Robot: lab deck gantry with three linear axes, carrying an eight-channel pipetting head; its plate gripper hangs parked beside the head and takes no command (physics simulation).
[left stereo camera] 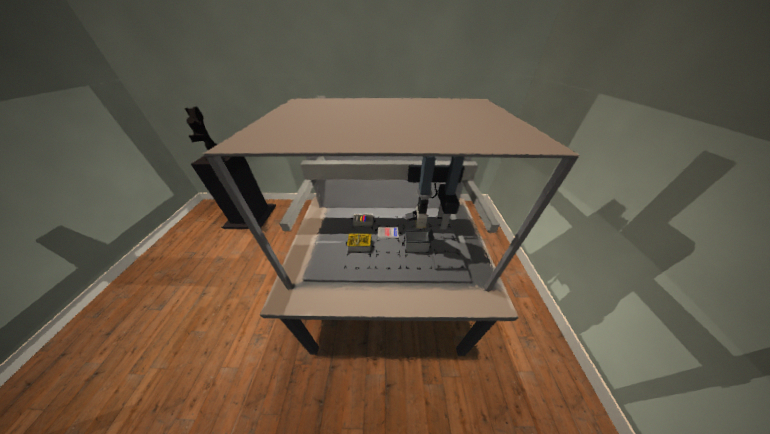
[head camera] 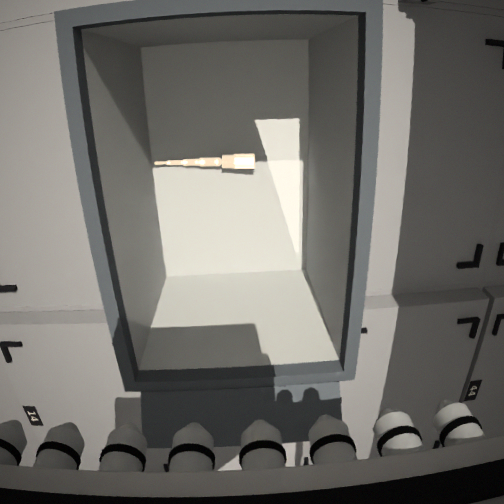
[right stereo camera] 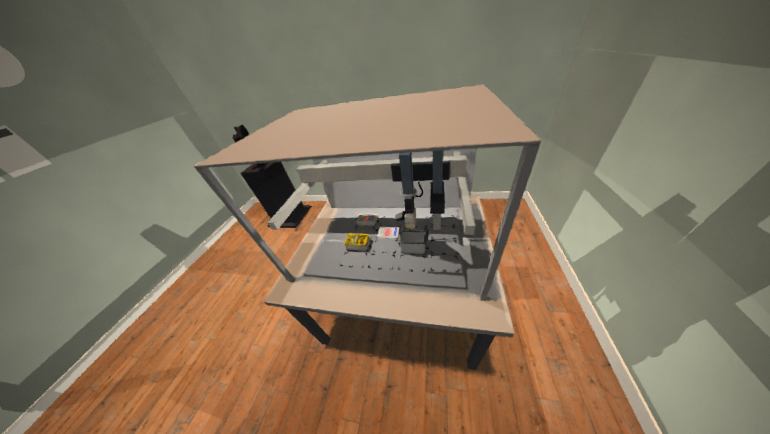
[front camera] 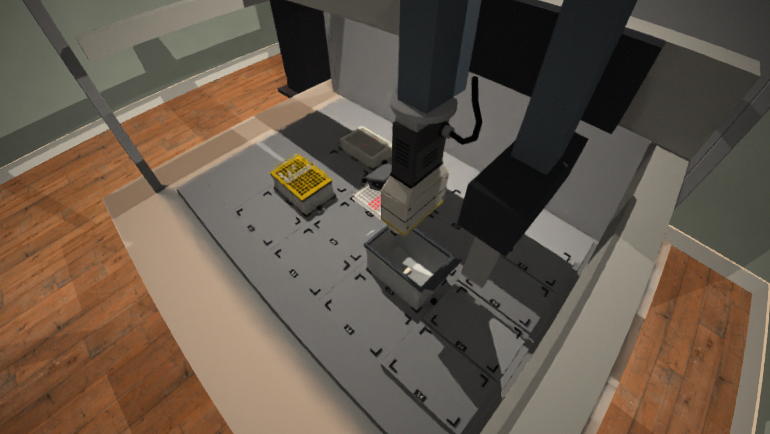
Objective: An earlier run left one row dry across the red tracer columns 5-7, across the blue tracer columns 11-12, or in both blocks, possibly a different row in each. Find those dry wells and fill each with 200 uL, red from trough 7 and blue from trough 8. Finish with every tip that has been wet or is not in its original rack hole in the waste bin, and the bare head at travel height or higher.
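Note:
The pipetting head [front camera: 413,199] [left stereo camera: 422,219] [right stereo camera: 410,219] is above the back side of the waste bin [front camera: 388,269] [head camera: 365,150] [left stereo camera: 417,248] [right stereo camera: 413,249]. Its nozzles [head camera: 262,445] show bare in the head view. One pale tip [head camera: 205,162] lies on its side in the bin. The plate [front camera: 364,198] [left stereo camera: 381,231] [right stereo camera: 381,231] shows red and blue blocks, too small to judge single wells. The yellow tip rack [front camera: 318,204] [left stereo camera: 359,249] [right stereo camera: 356,248] is left of it. The troughs' holder [front camera: 353,153] [left stereo camera: 362,224] [right stereo camera: 367,223] is behind. The parked gripper [front camera: 480,266] [left stereo camera: 444,221] [right stereo camera: 436,221] hangs right of the head; its opening is unclear.
The grey deck [front camera: 258,215] [left stereo camera: 328,264] carries black corner marks and slot labels. Frame posts [left stereo camera: 250,221] [right stereo camera: 509,221] stand at the deck's sides. A dark stand [left stereo camera: 231,188] [right stereo camera: 269,186] is on the floor to the left. A hard shadow crosses the right part of the deck.

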